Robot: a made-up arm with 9 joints. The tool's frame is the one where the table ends.
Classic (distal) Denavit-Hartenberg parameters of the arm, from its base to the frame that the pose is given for. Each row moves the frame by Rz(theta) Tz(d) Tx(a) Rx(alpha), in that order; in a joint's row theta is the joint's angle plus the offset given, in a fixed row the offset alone. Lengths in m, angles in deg.
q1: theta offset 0, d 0.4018, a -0.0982, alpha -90
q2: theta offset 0, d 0.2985, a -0.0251, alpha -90
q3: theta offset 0, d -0.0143, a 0.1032, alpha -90
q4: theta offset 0, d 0.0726, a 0.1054, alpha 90
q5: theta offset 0, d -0.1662, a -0.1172, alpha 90
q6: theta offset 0, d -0.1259, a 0.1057, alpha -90
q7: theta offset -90, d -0.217, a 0.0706, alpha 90
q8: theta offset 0, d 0.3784, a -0.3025, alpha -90
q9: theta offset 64.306, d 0, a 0.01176, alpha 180
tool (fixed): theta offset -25.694, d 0.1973, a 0, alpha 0
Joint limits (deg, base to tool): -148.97..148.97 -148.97..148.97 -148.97..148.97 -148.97..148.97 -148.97..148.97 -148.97..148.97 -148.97..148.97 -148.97..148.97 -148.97..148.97
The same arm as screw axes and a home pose.
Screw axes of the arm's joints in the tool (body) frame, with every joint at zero. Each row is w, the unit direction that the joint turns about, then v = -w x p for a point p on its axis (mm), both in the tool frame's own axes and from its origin. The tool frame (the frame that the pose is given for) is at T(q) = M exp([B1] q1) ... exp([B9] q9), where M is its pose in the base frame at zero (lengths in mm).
B1 = (0, 0, 1, 126.8, -294, 0)
B2 = (0, 1, 0, 594.8, 0, 195.8)
B3 = (0, 0, -1, -425.3, 170.7, 0)
B4 = (0, -1, 0, -580.5, 0, -273.9)
B5 = (0, 0, -1, -352.7, 379.3, 0)
B6 = (0, 1, 0, 414.3, 0, 262.1)
B7 = (0, 0, -1, -226.8, 367.8, 0)
B8 = (-1, 0, 0, 0, 197.3, 297.4)
B9 = (0, 0, -1, 5.1, -10.6, 0)
M: xyz -294 -126.8 996.6 (mm) quaternion w x y z 1 0 0 0
Joint limits (rad, base to tool): -2.6..2.6 -2.6..2.6 -2.6..2.6 -2.6..2.6 -2.6..2.6 -2.6..2.6 -2.6..2.6 -2.6..2.6 -2.6..2.6

